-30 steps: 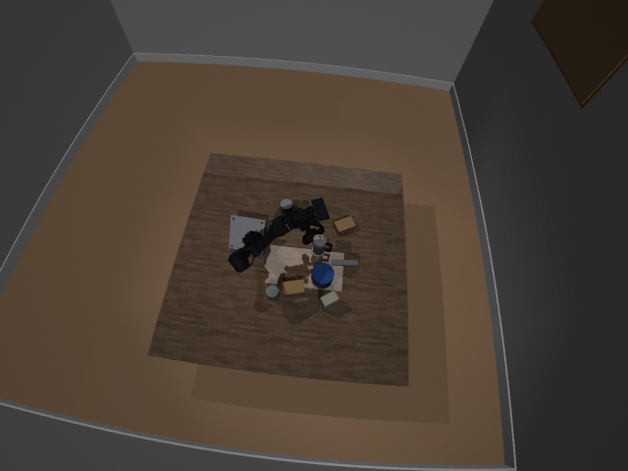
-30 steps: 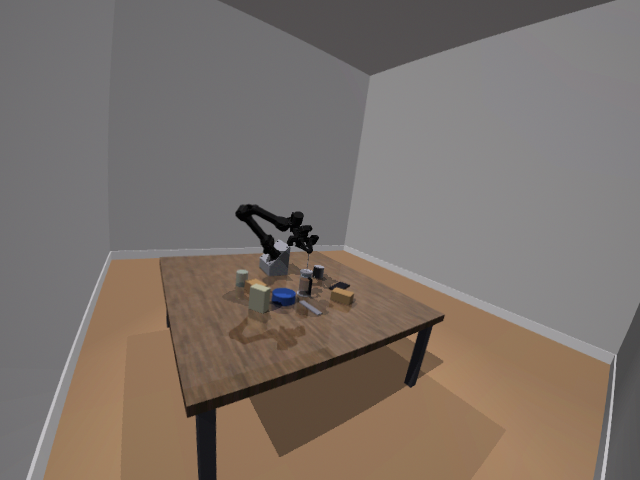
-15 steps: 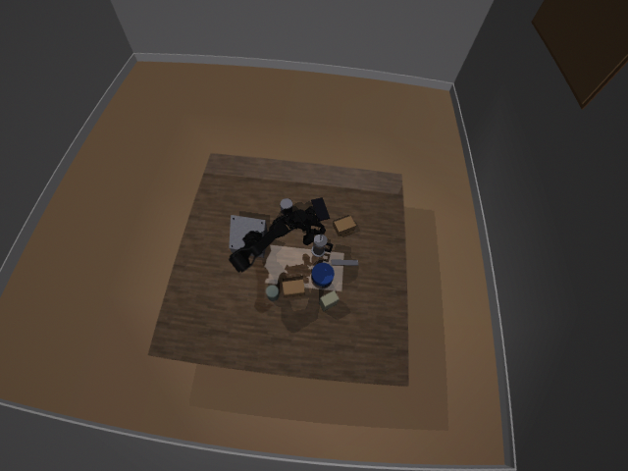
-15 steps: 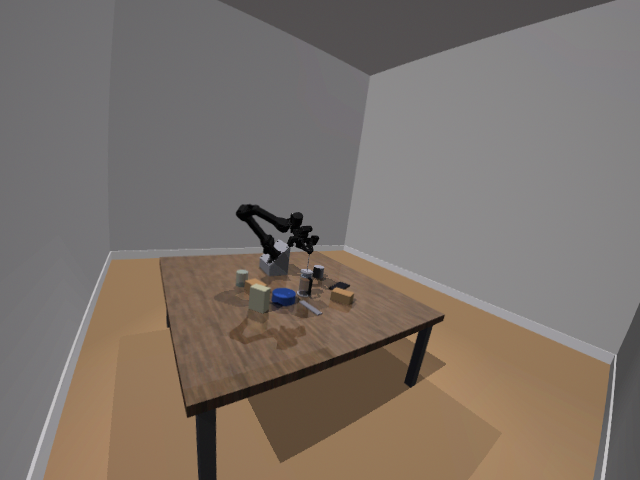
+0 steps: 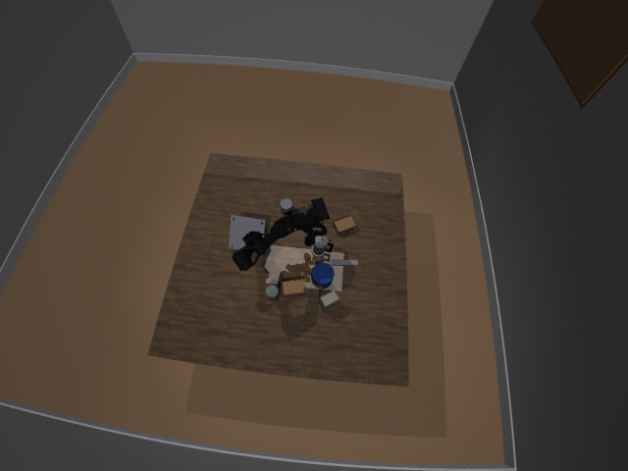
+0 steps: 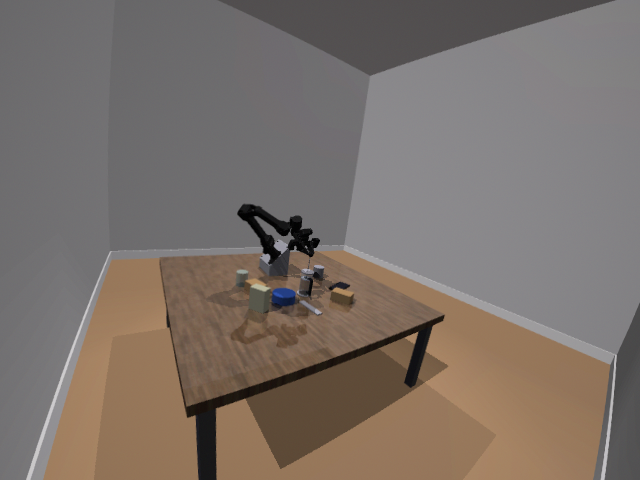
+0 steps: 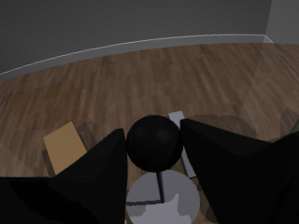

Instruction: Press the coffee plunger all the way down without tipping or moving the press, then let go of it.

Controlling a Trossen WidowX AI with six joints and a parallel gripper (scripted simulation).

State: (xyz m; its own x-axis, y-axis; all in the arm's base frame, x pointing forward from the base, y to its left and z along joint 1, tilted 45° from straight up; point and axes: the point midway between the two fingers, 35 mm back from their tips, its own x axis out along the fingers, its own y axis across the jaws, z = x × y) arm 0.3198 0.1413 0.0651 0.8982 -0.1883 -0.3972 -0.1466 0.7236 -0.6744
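Now: the coffee press 12 cm below my gripper tip. Round my gripper tip: cream block: 8 cm ahead, 29 cm to the right, 18 cm below; then grey bar: 14 cm ahead, 5 cm to the right, 24 cm below; then blue round tin: 3 cm ahead, 15 cm to the right, 22 cm below.
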